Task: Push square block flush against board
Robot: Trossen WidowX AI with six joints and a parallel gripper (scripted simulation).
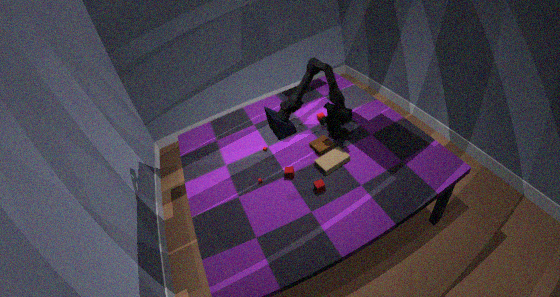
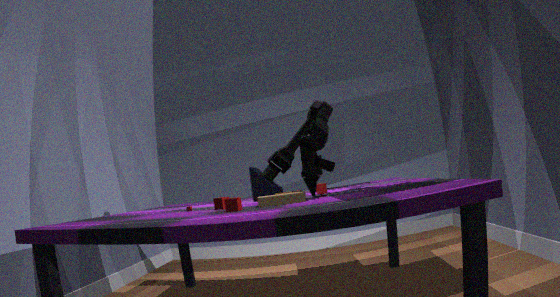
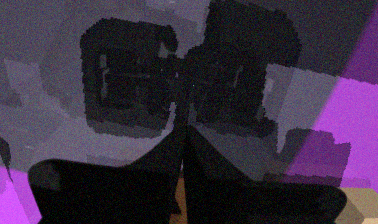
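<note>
The square orange block lies 90 mm to the right of my gripper tip and 10 mm above it. From my gripper tip the other things lie so: board: 120 mm to the right, 120 mm ahead, 10 mm above.
</note>
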